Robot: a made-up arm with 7 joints.
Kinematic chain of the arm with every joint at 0, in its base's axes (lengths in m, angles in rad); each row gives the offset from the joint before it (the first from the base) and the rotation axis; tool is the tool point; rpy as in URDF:
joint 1: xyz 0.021 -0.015 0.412 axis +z
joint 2: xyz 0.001 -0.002 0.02 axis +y
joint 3: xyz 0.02 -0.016 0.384 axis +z
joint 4: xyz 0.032 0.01 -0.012 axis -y
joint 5: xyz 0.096 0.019 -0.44 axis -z
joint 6: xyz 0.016 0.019 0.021 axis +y
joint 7: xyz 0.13 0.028 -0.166 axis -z
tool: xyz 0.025 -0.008 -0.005 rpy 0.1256 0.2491 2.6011
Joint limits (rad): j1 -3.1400..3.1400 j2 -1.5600..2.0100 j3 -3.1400..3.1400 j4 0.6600..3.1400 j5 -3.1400..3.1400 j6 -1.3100..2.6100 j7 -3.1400..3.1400
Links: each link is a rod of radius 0.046 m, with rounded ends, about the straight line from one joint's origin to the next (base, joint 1, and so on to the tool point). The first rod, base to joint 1, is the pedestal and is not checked.
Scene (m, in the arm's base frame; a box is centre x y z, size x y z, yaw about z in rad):
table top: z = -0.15
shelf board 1: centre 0.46 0.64 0.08 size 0.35 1 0.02 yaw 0.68
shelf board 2: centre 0.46 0.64 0.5 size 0.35 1 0.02 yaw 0.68
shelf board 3: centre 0.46 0.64 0.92 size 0.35 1 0.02 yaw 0.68
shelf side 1: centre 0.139 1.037 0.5 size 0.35 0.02 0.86 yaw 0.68
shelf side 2: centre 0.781 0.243 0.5 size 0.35 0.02 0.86 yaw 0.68
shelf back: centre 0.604 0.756 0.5 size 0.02 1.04 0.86 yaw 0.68
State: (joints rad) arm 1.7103 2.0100 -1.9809 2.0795 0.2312 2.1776 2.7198
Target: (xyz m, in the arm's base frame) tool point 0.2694 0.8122 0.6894
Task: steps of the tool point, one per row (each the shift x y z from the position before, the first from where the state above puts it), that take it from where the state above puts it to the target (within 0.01 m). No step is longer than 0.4 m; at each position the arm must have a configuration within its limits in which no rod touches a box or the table.
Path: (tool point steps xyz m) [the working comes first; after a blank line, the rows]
Joints at the target: 1.7370 1.3974 -2.2198 2.5083 0.2848 1.3836 2.7099
Straight joint move there: touches shelf board 2.

1: -0.2473 0.2046 0.0829
2: -0.3489 0.0630 0.0772
3: 0.1254 -0.0542 0.1602
4: 0.1178 -0.1013 0.1127
5: 0.0783 0.0706 0.0047
6: 0.0751 0.0603 -0.0012
7: 0.0678 0.0479 -0.0035

